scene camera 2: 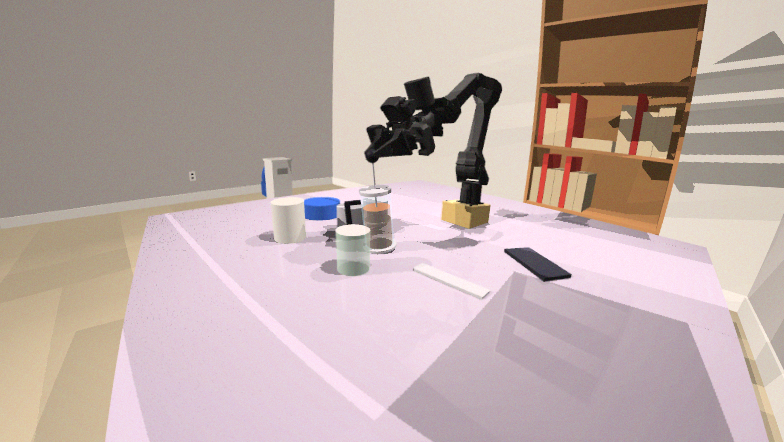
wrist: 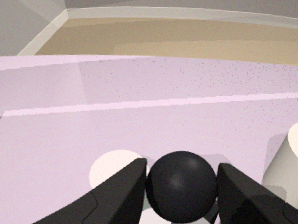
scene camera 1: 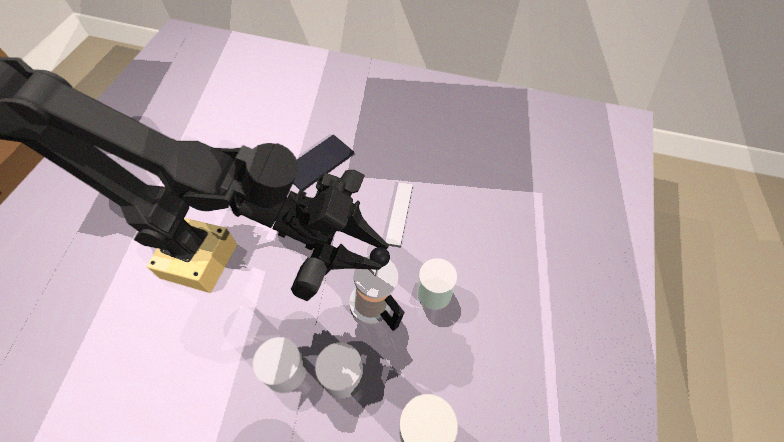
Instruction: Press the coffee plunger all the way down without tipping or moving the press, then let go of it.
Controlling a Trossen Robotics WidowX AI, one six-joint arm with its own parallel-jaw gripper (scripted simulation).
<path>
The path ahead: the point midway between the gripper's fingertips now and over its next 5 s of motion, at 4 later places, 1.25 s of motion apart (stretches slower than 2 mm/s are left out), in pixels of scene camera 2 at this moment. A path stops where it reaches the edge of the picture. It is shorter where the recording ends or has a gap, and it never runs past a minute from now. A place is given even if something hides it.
My gripper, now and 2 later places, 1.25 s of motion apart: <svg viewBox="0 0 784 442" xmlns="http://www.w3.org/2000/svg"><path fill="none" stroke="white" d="M369 155L364 173L366 173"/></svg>
</path>
